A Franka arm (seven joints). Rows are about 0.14 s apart.
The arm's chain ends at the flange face. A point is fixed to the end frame.
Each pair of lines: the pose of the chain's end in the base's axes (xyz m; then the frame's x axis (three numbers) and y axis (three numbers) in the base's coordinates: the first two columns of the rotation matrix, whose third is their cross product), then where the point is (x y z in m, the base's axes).
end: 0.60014, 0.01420, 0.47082, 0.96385, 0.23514, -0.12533, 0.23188, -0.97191, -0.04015
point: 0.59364 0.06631 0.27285
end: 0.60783, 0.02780, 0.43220, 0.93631, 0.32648, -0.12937, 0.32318, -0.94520, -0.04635
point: 0.59523 0.07995 0.23454
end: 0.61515, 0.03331, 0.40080, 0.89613, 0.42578, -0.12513, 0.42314, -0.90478, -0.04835
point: 0.59761 0.08451 0.20327
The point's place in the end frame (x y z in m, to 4 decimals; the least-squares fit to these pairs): 0.0308 -0.0442 0.1976
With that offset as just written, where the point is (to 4 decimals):
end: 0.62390, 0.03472, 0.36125, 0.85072, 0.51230, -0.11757, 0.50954, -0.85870, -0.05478
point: 0.6021 0.0858 0.1641
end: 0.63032, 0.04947, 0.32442, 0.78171, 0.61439, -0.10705, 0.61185, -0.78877, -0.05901
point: 0.6035 0.0994 0.1276
